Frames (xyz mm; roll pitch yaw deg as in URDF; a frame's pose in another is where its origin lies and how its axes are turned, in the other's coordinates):
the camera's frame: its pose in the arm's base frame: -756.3 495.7 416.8 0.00 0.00 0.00
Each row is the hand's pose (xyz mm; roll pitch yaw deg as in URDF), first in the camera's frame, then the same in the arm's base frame.
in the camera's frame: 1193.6 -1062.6 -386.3 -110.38 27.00 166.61
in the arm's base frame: 437.3 -566.9 30.5 -110.38 27.00 166.61
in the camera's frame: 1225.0 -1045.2 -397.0 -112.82 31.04 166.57
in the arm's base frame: 468.7 -549.5 19.8 -112.82 31.04 166.57
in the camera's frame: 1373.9 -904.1 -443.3 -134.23 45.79 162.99
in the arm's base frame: 617.6 -408.4 -26.5 -134.23 45.79 162.99
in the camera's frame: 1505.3 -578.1 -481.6 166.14 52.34 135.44
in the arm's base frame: 749.0 -82.4 -64.8 166.14 52.34 135.44
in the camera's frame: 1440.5 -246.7 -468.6 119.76 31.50 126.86
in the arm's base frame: 684.2 249.0 -51.8 119.76 31.50 126.86
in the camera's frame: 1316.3 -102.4 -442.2 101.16 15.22 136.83
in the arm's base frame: 560.0 393.3 -25.4 101.16 15.22 136.83
